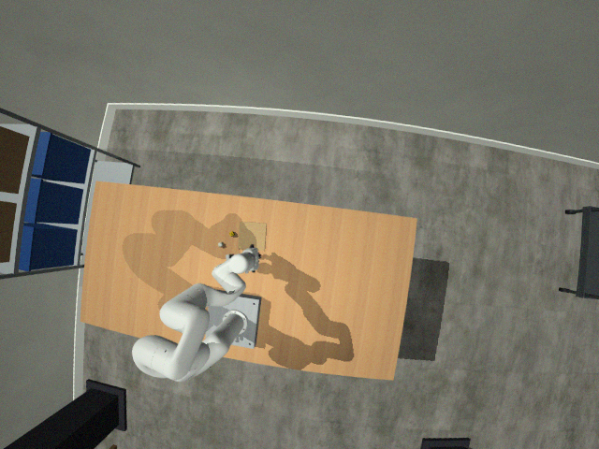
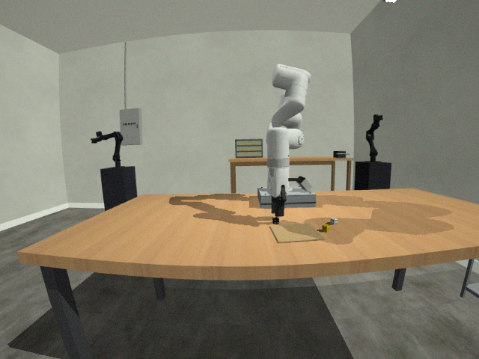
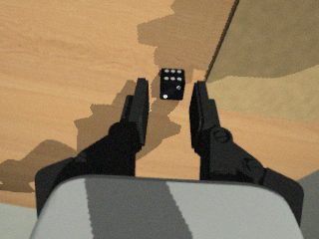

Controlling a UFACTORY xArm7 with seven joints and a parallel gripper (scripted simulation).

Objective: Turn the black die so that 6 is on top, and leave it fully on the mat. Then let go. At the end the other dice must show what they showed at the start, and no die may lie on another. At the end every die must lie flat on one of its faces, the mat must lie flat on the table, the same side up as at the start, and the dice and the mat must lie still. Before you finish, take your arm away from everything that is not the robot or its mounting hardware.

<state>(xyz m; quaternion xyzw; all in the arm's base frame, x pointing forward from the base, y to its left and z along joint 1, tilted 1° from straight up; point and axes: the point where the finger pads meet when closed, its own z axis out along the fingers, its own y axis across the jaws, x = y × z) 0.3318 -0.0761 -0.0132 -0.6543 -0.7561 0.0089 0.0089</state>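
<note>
Right now my hand is 10 mm to the left of the black die and 40 mm above it. Round my hand: yellow die 100 mm ahead, 140 mm to the left, 40 mm below; then white die 40 mm ahead, 200 mm to the left, 40 mm below; then tan mat 100 mm ahead, 40 mm to the left, 50 mm below.
</note>
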